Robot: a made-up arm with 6 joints. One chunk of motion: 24 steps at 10 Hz.
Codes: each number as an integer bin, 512 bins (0 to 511) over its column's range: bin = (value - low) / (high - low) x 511, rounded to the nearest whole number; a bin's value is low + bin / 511 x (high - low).
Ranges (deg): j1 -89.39..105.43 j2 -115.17..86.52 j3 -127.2..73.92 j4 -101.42..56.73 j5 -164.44..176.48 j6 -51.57..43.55
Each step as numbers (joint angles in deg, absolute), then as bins.
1 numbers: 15.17 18.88 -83.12 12.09 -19.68 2.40
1 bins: 274 340 112 367 217 290
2 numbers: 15.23 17.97 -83.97 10.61 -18.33 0.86
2 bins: 274 337 110 362 219 282
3 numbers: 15.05 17.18 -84.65 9.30 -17.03 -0.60
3 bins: 274 335 108 358 221 274
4 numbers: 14.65 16.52 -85.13 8.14 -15.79 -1.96
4 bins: 273 334 107 354 223 267
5 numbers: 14.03 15.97 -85.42 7.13 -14.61 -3.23
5 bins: 271 332 106 351 225 260
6 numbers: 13.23 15.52 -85.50 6.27 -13.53 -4.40
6 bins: 269 331 106 348 226 253
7 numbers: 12.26 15.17 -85.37 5.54 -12.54 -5.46
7 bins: 267 330 106 346 228 248
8 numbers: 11.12 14.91 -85.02 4.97 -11.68 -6.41
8 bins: 264 330 107 344 229 243
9 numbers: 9.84 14.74 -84.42 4.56 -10.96 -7.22
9 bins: 260 329 109 342 230 238
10 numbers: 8.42 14.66 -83.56 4.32 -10.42 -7.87
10 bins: 257 329 111 342 231 235
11 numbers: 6.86 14.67 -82.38 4.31 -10.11 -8.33
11 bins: 252 329 114 342 231 232
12 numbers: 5.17 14.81 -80.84 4.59 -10.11 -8.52
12 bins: 248 329 118 343 231 231
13 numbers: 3.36 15.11 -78.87 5.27 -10.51 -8.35
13 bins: 243 330 123 345 231 232
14 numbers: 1.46 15.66 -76.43 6.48 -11.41 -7.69
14 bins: 238 331 129 349 229 236
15 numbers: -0.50 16.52 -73.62 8.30 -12.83 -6.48
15 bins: 233 334 136 355 227 242
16 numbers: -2.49 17.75 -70.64 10.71 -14.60 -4.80
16 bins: 228 337 144 362 225 251
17 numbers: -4.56 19.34 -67.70 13.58 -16.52 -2.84
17 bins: 223 341 151 372 222 262
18 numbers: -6.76 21.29 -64.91 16.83 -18.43 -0.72
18 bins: 217 346 158 382 219 273
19 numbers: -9.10 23.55 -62.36 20.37 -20.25 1.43
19 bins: 211 351 165 394 216 285
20 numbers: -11.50 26.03 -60.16 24.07 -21.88 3.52
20 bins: 204 358 170 405 214 296
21 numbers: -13.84 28.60 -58.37 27.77 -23.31 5.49
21 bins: 198 364 175 417 212 307
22 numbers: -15.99 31.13 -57.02 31.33 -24.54 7.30
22 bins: 193 371 178 429 210 316
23 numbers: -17.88 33.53 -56.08 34.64 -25.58 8.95
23 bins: 188 377 181 440 208 325
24 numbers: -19.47 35.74 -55.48 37.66 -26.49 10.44
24 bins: 183 382 182 449 207 333
